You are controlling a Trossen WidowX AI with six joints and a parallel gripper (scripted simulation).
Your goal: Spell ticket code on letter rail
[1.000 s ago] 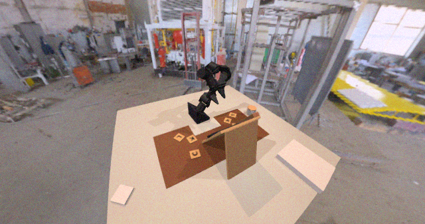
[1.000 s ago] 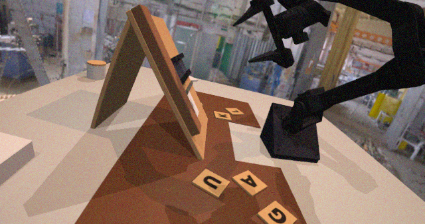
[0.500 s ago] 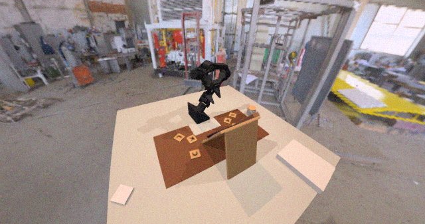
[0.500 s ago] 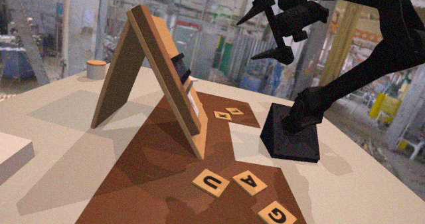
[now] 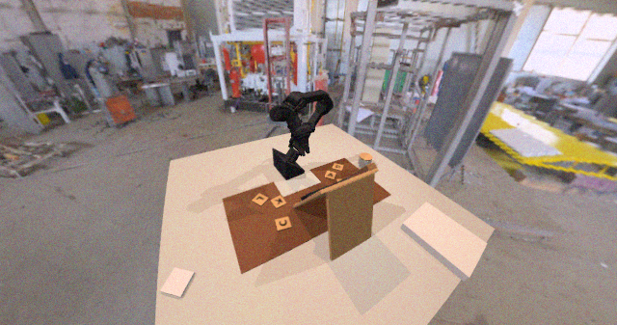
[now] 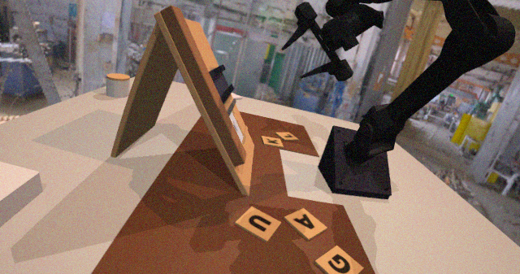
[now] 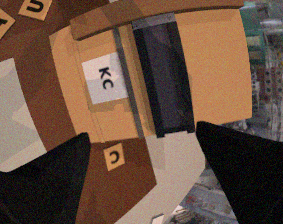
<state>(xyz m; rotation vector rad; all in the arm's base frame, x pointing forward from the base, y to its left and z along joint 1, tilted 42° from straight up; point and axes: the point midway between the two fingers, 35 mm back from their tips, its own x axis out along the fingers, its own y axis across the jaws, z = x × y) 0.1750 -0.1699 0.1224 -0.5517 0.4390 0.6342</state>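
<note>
Right now my gripper tip is 1 cm past the brown mat, 2 cm to the right of it and 25 cm above it. Round my gripper tip: white ticket: 9 cm ahead, 2 cm to the left, 16 cm below; then letter tile: 5 cm ahead, 22 cm to the left, 24 cm below; then white pad: 7 cm ahead, 58 cm to the right, 24 cm below.
</note>
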